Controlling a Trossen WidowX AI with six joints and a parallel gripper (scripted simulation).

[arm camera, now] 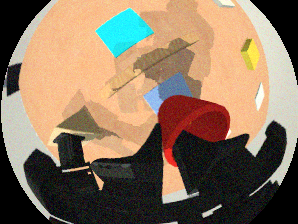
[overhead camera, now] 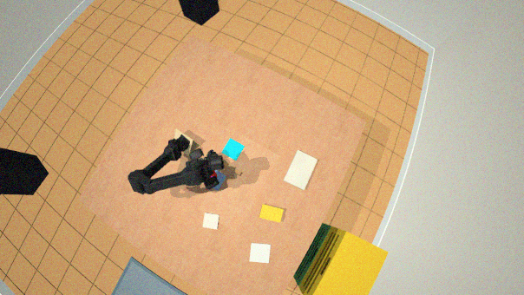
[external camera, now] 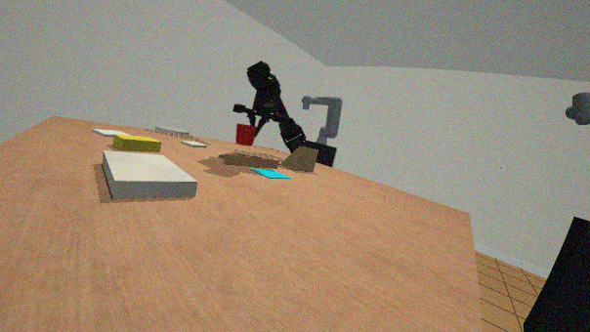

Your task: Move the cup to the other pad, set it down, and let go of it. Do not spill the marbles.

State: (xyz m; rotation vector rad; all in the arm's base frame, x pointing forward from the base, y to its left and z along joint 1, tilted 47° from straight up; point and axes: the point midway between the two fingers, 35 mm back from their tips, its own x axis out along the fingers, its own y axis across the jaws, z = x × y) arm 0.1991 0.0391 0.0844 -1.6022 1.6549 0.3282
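Right now my gripper tip is 30 mm short of the red cup and 10 mm to the left of it. From my gripper tip the other things lie so: blue pad: 100 mm below, 40 mm ahead, 10 mm to the right; cyan pad: 170 mm to the left, 100 mm below, 10 mm ahead; wooden bar: 80 mm to the left, 80 mm below, 20 mm ahead.
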